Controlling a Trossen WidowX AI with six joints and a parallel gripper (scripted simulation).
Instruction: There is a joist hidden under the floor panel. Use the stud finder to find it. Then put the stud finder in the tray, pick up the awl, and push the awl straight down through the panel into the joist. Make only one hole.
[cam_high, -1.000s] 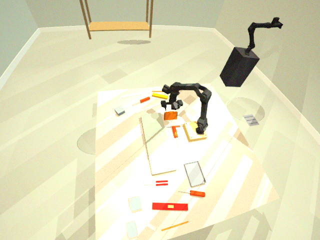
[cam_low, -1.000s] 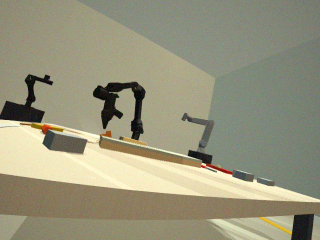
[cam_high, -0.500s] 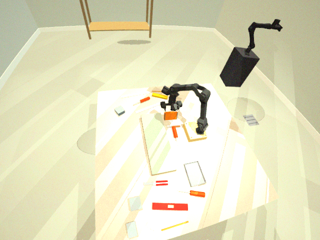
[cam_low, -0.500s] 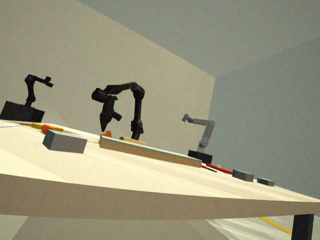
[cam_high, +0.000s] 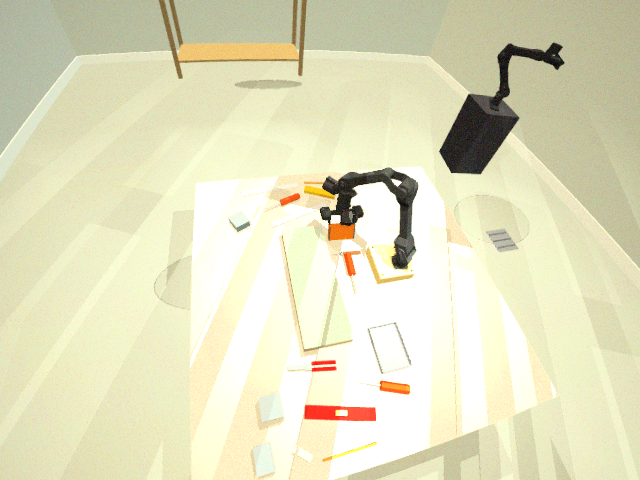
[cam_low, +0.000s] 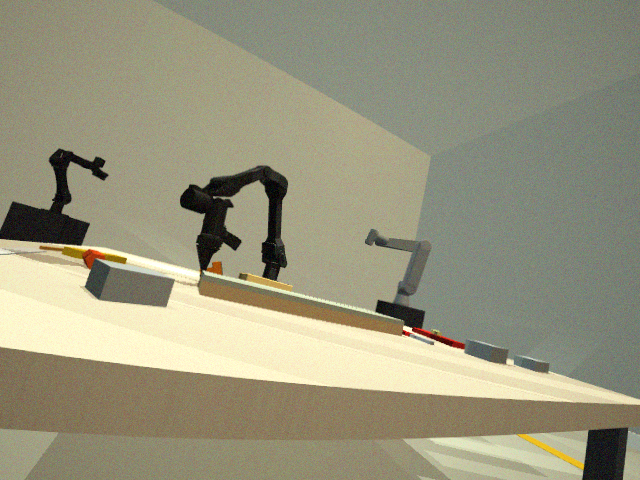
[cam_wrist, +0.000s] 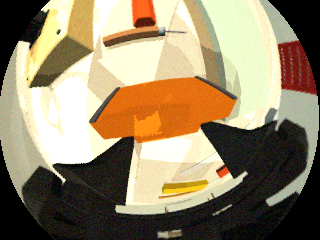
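Now: the orange stud finder 10 mm to the left of my gripper tip, 10 mm below it and 10 mm ahead of it. From my gripper tip the other things lie so: yellow bar (240 mm to the right, 60 mm ahead, 20 mm below); grey tray (550 mm to the left, 110 mm behind, 20 mm below); red level (750 mm to the left, 90 mm ahead, 20 mm below).
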